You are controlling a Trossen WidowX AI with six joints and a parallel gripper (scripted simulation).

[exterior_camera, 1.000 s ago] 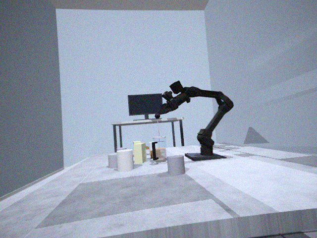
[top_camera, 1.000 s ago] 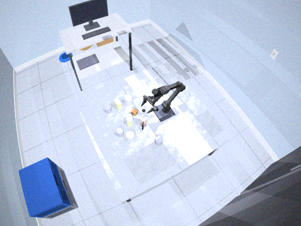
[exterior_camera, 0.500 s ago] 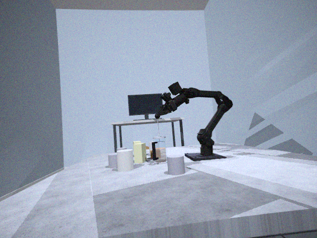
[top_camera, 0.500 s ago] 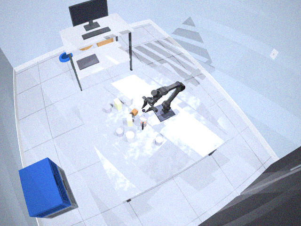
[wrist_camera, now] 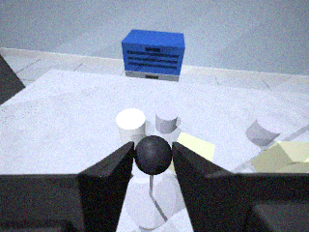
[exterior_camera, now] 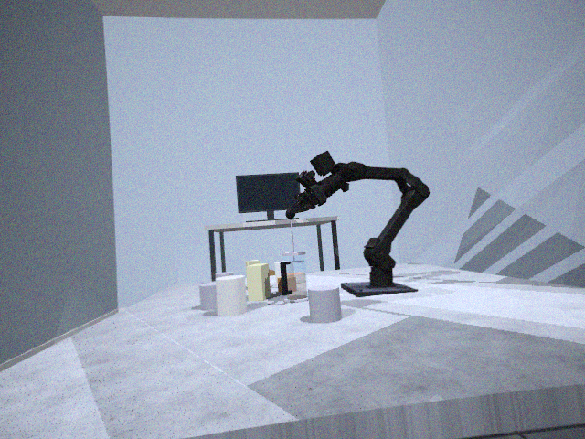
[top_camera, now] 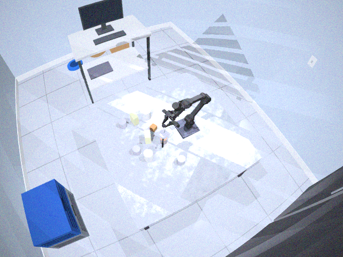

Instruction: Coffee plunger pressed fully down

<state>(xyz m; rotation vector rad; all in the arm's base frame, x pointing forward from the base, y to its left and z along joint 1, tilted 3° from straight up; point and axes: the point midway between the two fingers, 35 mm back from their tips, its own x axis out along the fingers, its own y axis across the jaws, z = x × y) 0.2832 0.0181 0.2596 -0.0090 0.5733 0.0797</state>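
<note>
Now: gripper tip 14 cm above the coffee press and 1 cm to the right of it. The rest, counted from my gripper tip: orange cube 24 cm below, 17 cm to the right.
</note>
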